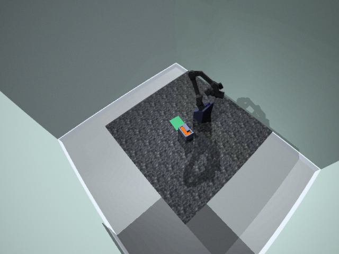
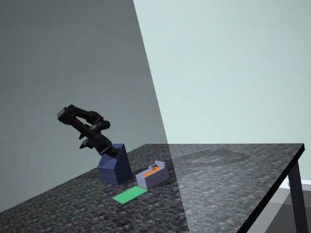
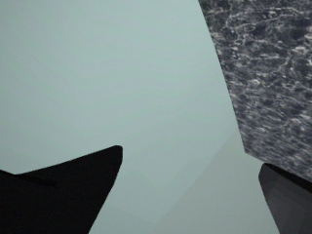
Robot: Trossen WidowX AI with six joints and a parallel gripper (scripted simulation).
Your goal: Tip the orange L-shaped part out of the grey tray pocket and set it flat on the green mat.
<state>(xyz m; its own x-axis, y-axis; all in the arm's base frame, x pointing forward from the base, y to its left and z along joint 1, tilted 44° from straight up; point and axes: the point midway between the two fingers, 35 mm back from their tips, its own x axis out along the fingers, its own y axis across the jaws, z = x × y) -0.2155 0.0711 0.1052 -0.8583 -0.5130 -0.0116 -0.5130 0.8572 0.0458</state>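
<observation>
My gripper tip is 520 mm short of the orange l-shaped part, 200 mm above it and 30 mm to the right of it. Also, from my gripper tip: green mat 460 mm ahead, 270 mm below, 130 mm to the right.
</observation>
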